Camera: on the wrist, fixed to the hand. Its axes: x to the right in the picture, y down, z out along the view.
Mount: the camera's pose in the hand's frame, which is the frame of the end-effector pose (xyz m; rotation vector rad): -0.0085 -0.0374 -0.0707 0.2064 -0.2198 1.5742
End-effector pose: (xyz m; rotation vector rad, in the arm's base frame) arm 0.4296 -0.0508 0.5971 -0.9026 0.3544 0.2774
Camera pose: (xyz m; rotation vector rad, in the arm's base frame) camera 0.4232 -0.1303 0.5870 -0.2039 0.8190 1.7285
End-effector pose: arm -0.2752 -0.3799 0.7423 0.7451 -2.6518 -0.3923
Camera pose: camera -0.2229 -0.4178 0.7903 -1.4010 -2.5599 0.2662
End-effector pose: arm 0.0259 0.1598 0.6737 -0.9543 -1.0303 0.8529
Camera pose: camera 0.0953 0.1227 0.6905 -1.4519 -0.1435 2.3184
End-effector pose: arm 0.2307 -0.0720 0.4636 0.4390 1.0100 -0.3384
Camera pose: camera 0.1571 -0.0683 0.4313 1.1986 0.1950 0.9175
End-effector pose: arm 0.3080 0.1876 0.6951 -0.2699 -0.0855 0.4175
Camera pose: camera 0.3245 0.1342 0.6373 -0.0305 -0.0274 2.0094
